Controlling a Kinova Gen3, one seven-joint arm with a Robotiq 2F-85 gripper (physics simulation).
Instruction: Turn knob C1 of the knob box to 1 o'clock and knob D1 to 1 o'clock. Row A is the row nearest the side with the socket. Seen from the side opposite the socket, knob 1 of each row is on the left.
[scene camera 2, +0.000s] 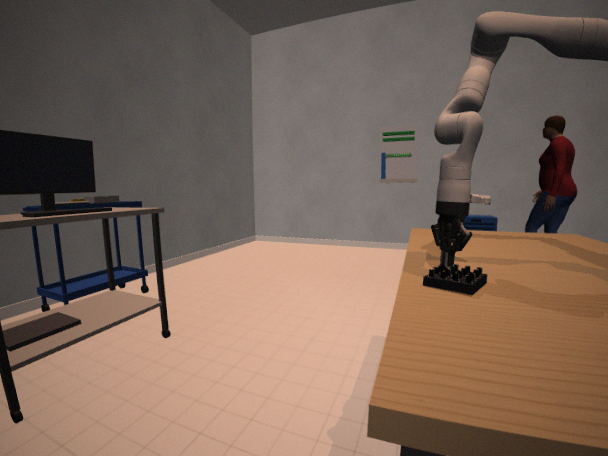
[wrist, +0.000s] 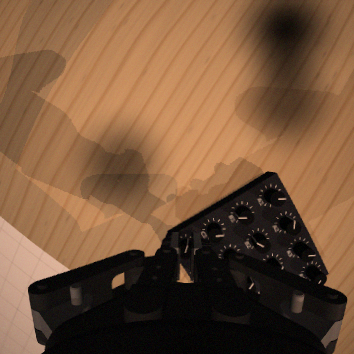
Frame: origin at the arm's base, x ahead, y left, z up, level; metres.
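Seen in the pictures: gripper, between the fingertips: (scene camera 2: 446, 266) (wrist: 185, 243).
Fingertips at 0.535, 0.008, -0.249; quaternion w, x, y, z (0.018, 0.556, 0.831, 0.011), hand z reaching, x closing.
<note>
Pixels of each thing's middle, then the offset from my fingertips to it, as dx, dy, dz. Level surfaces: height alone.
- black knob box, middle of its body: (wrist: 249, 256) (scene camera 2: 455, 276) -0.008, +0.058, -0.009
- Knob C1, middle of its body: (wrist: 214, 232) -0.019, +0.017, +0.002
- wooden table, height of its surface: dz -0.029
The black knob box (scene camera 2: 452, 287) (wrist: 264, 219) sits on the table near its left edge in the scene view; in the wrist view it lies at the lower right, partly hidden by the gripper. My gripper (scene camera 2: 447, 263) (wrist: 185, 243) points down and is shut on the corner knob, D1 (wrist: 187, 246), whose light line stands nearly upright in the wrist view. Knob C1 (wrist: 214, 230) is the neighbour along the upper edge; its light line points right, at roughly 1 o'clock. The labels are too small to read. Several knobs are partly hidden.
The box stands on the wooden table (scene camera 2: 480, 360) (wrist: 165, 90). A person (scene camera 2: 559, 165) stands behind the table, near a blue cabinet (scene camera 2: 482, 222). A desk (scene camera 2: 135, 212) with a monitor (scene camera 2: 45, 162) and a blue cart (scene camera 2: 95, 283) are at the left.
</note>
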